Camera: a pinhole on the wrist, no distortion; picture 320 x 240 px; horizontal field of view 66.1 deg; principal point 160.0 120.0 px. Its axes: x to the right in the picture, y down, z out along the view. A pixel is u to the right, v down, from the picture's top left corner.
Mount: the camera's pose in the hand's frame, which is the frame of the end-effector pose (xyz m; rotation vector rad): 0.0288 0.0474 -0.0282 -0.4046 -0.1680 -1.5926
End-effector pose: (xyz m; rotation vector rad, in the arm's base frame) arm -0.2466 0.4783 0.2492 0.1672 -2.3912 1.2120
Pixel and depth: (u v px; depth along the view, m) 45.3 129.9 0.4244
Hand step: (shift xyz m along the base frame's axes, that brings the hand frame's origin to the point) -0.3155 0.0110 -0.3772
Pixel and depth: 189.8 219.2 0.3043
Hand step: -0.2929 -0.1112 -0.1217
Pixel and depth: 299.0 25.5 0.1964
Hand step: -0.0587 -0.1514 -0.1247
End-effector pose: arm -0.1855 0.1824 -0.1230 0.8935 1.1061 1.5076
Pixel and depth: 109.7 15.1 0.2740
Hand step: 0.1546 -0.0111 0.2614
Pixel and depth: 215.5 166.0 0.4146
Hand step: 0.2879 0.2326 0.2088
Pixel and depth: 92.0 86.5 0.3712
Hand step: 0.1759 0.0766 0.3500
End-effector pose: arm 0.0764 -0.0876 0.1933 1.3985 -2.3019 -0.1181
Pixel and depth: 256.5 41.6 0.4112
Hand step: -0.2011 -0.0065 -0.3824
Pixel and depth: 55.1 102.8 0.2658
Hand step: -0.2986 0.0468 -0.0711
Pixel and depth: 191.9 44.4 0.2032
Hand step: -0.1532 0.0223 -0.1313
